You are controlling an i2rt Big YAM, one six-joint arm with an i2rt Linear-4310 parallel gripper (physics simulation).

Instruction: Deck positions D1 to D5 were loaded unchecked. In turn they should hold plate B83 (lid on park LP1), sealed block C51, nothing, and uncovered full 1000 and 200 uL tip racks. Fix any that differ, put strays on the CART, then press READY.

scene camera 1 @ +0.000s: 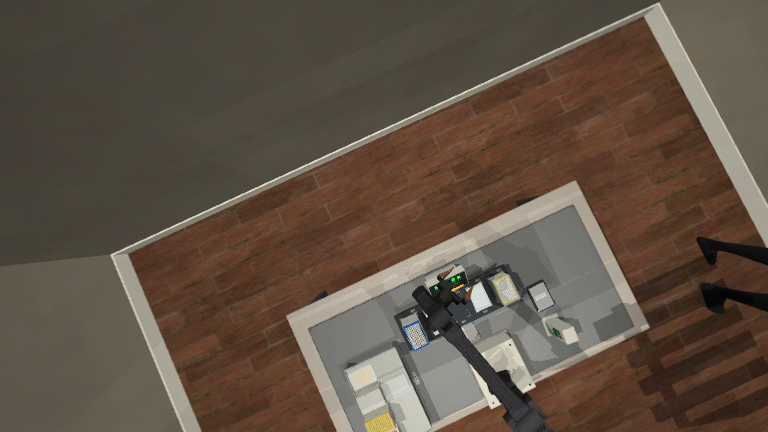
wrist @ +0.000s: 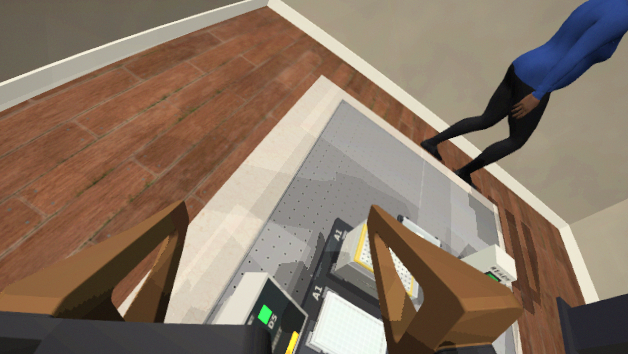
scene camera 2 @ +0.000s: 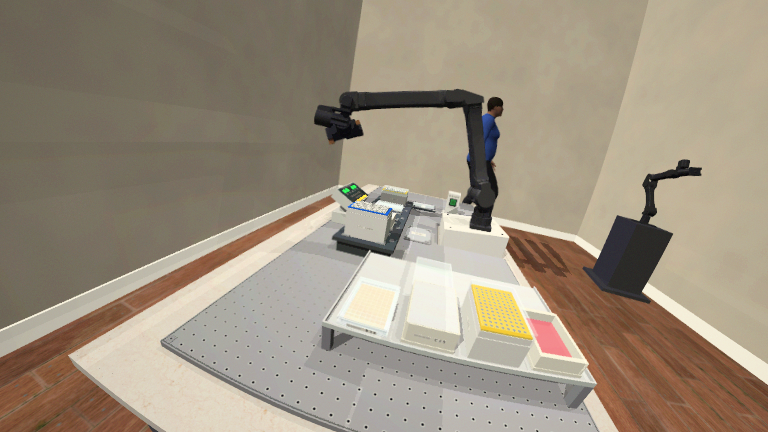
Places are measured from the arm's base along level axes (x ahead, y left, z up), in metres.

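Where they show: gripper, fingertip midpoint: (scene camera 1: 463,275) (wrist: 279,212) (scene camera 2: 345,136); arm's base, origin of the base link: (scene camera 2: 479,226).
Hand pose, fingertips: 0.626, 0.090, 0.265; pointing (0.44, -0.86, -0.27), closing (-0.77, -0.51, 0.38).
Observation:
Things, the pixels of their centre, and the offset from my fingertips, as dx, dy, dz. "*": a spot on its surface instead.
- blue-rimmed tip rack, body centre: (scene camera 2: 369,220) (scene camera 1: 414,331) -0.270, +0.247, -0.244
- yellow-rimmed tip rack, body centre: (wrist: 386,259) (scene camera 2: 395,190) (scene camera 1: 505,289) -0.188, -0.242, -0.234
- flat white plate, body centre: (wrist: 353,334) (scene camera 2: 389,205) (scene camera 1: 479,297) -0.208, -0.120, -0.285
- READY box, body centre: (wrist: 482,270) (scene camera 2: 452,203) (scene camera 1: 560,329) -0.474, -0.471, -0.279
- cream-welled plate, body centre: (scene camera 2: 372,301) (scene camera 1: 362,377) -0.431, +0.564, -0.271
- white box, body centre: (scene camera 2: 431,312) (scene camera 1: 371,398) -0.537, +0.546, -0.263
- yellow-topped rack, body centre: (scene camera 2: 498,309) (scene camera 1: 380,425) -0.644, +0.529, -0.226
- pink-lined tray, body centre: (scene camera 2: 545,338) -0.750, +0.511, -0.268
- status panel, surface spot: (wrist: 270,310) * -0.064, -0.039, -0.216
- clear lid-like piece, surface spot: (scene camera 2: 418,234) * -0.393, +0.005, -0.336
My gripper (scene camera 1: 457,283) (scene camera 2: 344,132) (wrist: 279,212) is open and empty, high above the deck near the status panel. The dark deck (scene camera 1: 472,317) (scene camera 2: 365,247) carries a blue-rimmed tip rack (scene camera 1: 415,334) (scene camera 2: 367,228) at one end. A yellow-rimmed tip rack (scene camera 1: 504,288) (scene camera 2: 395,192) stands at the other end, beside a flat white plate (scene camera 1: 479,296) (wrist: 345,325). The arm hides the deck beside the blue-rimmed rack in the top view. The READY box (scene camera 1: 558,331) (scene camera 2: 453,201) (wrist: 495,262) shows green. The position numbers on the deck cannot be read.
A white raised shelf (scene camera 1: 410,397) (scene camera 2: 392,268) bears a cream-welled plate (scene camera 2: 371,306), a white box (scene camera 2: 432,314), a yellow-topped rack (scene camera 2: 499,311) and a pink-lined tray (scene camera 2: 550,337). The status panel (scene camera 2: 351,191) (wrist: 270,310) stands behind the deck. A clear lid-like piece (scene camera 2: 418,234) lies before the arm base.

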